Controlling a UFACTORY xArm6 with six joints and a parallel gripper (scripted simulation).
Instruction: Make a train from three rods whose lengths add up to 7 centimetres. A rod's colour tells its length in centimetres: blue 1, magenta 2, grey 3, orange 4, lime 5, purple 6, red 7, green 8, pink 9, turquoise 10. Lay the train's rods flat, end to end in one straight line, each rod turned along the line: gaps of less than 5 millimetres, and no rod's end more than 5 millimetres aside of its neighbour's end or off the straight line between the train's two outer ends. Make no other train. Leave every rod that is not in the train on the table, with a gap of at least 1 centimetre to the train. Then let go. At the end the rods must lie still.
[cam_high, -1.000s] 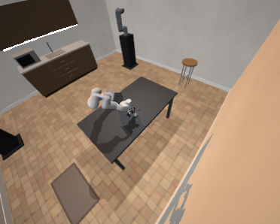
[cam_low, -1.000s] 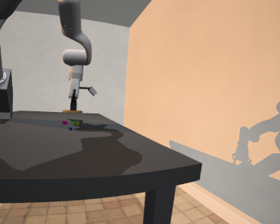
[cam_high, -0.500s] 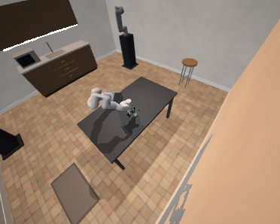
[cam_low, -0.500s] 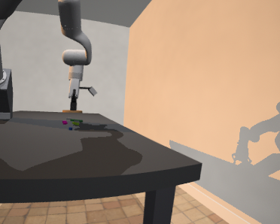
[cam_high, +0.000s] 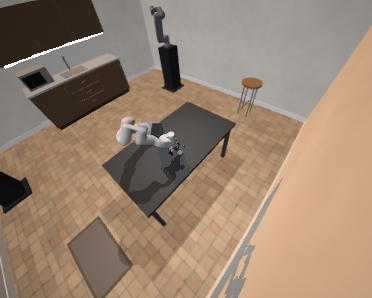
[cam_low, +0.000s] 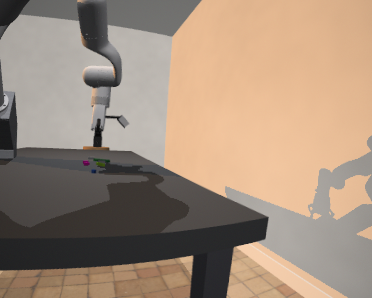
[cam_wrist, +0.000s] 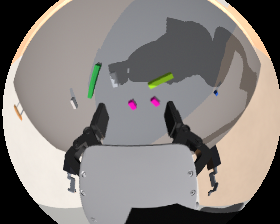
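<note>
The blue rod is 1 cm behind my hand, 21 cm to the right of it and 7 cm below it. Round my hand: pale grey piece 2 cm ahead, 4 cm to the left, 7 cm below; lime rod 1 cm ahead, 5 cm to the right, 7 cm below; magenta rod 4 cm behind, 4 cm to the right, 7 cm below.
</note>
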